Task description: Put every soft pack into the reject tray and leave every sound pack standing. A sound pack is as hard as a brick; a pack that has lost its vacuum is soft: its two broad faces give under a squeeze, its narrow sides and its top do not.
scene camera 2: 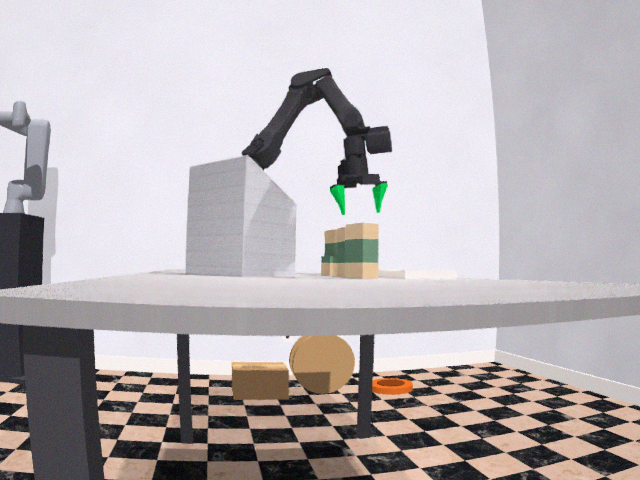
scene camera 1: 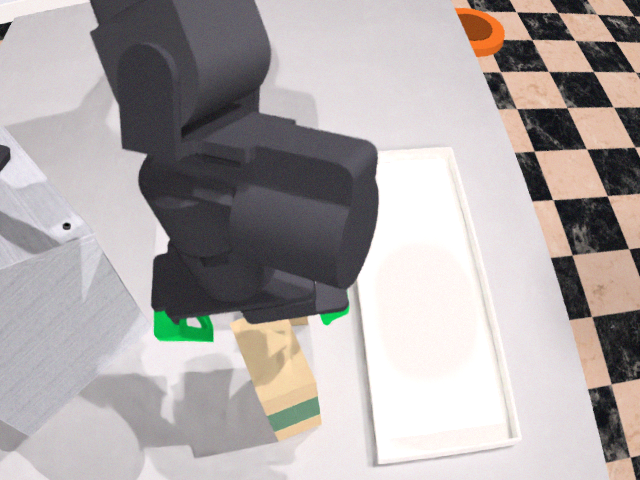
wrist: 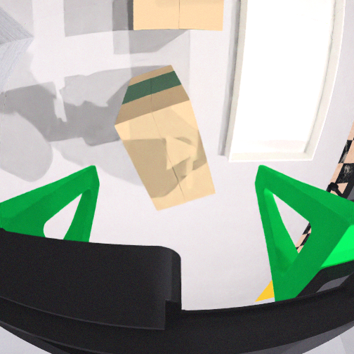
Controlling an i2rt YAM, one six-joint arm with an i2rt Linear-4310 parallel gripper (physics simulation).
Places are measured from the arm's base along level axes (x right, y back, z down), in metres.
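Pixels of known places: gripper, fingertip midpoint: (scene camera 2: 361,213) (scene camera 1: 268,326); arm's base, origin of the base link: (scene camera 2: 242,185).
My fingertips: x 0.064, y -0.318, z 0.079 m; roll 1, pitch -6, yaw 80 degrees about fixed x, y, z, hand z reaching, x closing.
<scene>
For each thing: its top centre in the pictures, then the offset to it from my fingertips.
- tan pack with a green band, middle of its top: (scene camera 1: 271,351) (scene camera 2: 362,224) dy -0.001, dx +0.011, dz +0.028 m
- second pack, middle of its top: (scene camera 1: 270,227) (scene camera 2: 349,227) dy +0.014, dx -0.117, dz +0.027 m
- green pack, middle of its top: (scene camera 2: 332,236) dy +0.051, dx -0.229, dz +0.048 m
- white reject tray, middle of its top: (scene camera 1: 424,280) (scene camera 2: 402,270) dy -0.147, dx -0.132, dz +0.146 m
A tan pack with a green band (scene camera 1: 279,361) (scene camera 2: 361,250) (wrist: 165,150) stands upright at the front of a row, turned slightly. My gripper (scene camera 1: 258,322) (scene camera 2: 360,212) (wrist: 176,174) is open and empty, its green fingertips above this pack and wide apart on either side of it. A second pack (scene camera 1: 299,320) (scene camera 2: 340,253) (wrist: 177,15) stands behind it, mostly hidden by the arm in scene camera 1. Part of another tan and green pack (scene camera 2: 329,238) shows farther back in scene camera 2. The white reject tray (scene camera 1: 439,310) (scene camera 2: 429,274) (wrist: 280,85) lies right of the row; no pack shows in its visible part.
A large grey block (scene camera 1: 62,320) (scene camera 2: 217,222) stands left of the packs, with the arm's base at its top. An orange ring (scene camera 1: 497,38) (scene camera 2: 407,386) lies on the checkered floor. A tan box (scene camera 2: 260,382) and a tan round object (scene camera 2: 323,356) are beneath the table (scene camera 2: 310,317).
</scene>
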